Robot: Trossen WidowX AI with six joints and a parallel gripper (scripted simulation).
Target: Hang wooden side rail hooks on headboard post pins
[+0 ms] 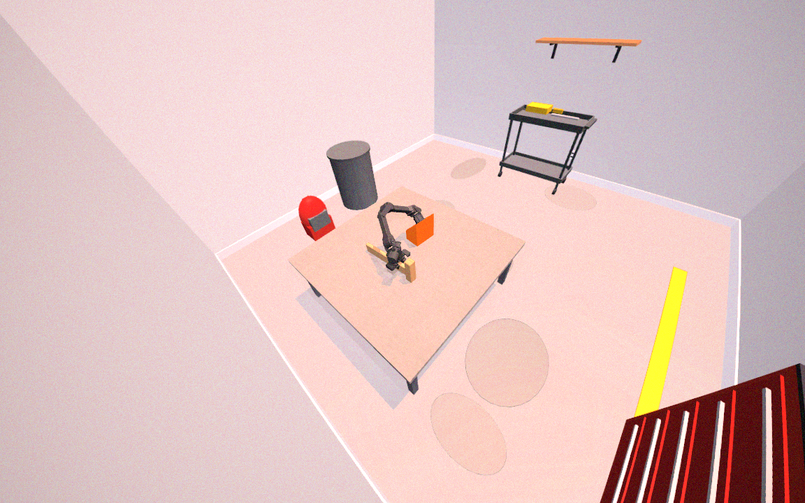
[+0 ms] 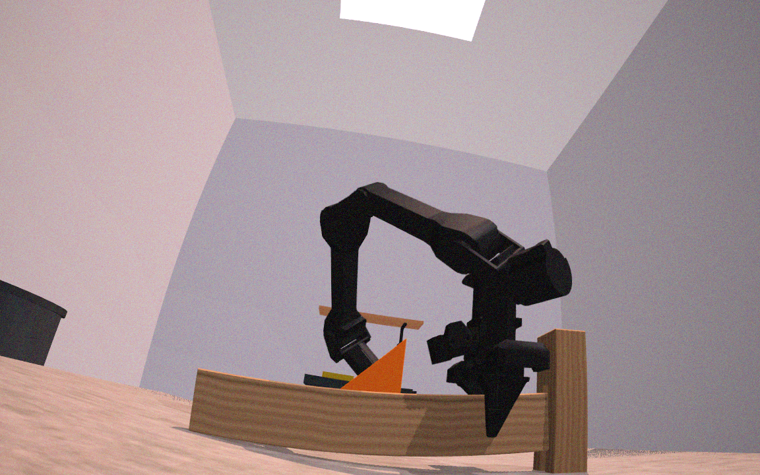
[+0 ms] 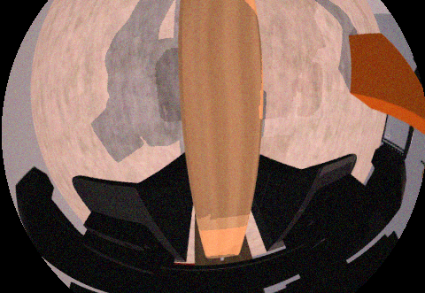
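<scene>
Right now my gripper tip is 20 mm past the headboard post, 100 mm to the right of it and 50 mm below it.
</scene>
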